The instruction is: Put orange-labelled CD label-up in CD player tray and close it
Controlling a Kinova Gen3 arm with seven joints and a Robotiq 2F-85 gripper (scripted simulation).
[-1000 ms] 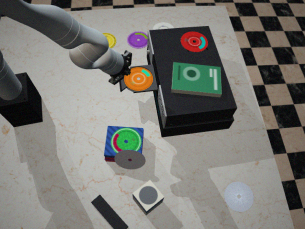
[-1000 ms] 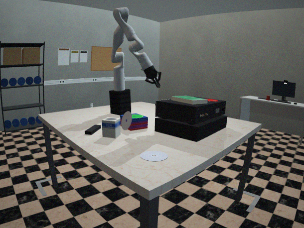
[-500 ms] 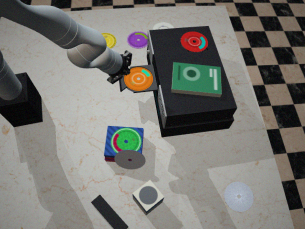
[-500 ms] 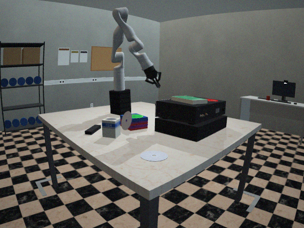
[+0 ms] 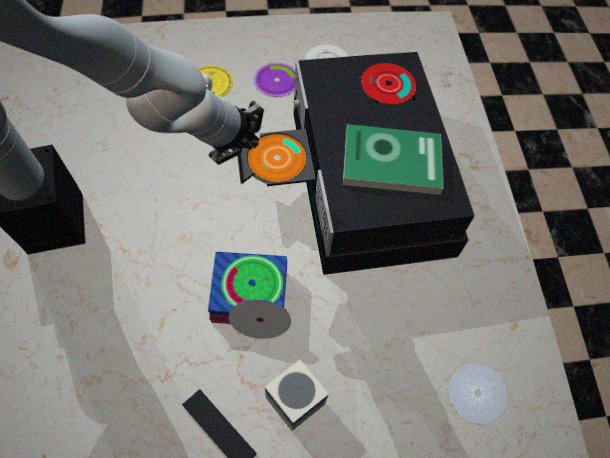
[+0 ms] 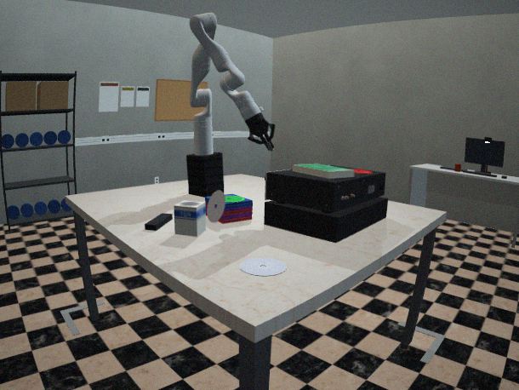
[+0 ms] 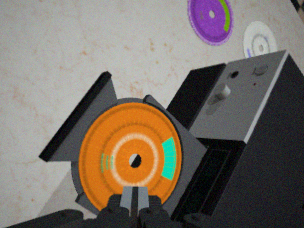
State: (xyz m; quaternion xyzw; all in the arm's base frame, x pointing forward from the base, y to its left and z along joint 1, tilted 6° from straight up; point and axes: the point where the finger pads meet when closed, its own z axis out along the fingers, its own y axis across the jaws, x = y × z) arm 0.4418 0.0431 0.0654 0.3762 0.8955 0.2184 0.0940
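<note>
The orange-labelled CD lies 50 mm ahead of my hand, 60 mm to the left of it and 130 mm below it. The rest, counted from my hand: black bar 60 mm behind, 470 mm to the right, 260 mm below; box 80 mm ahead, 410 mm to the right, 220 mm below.
</note>
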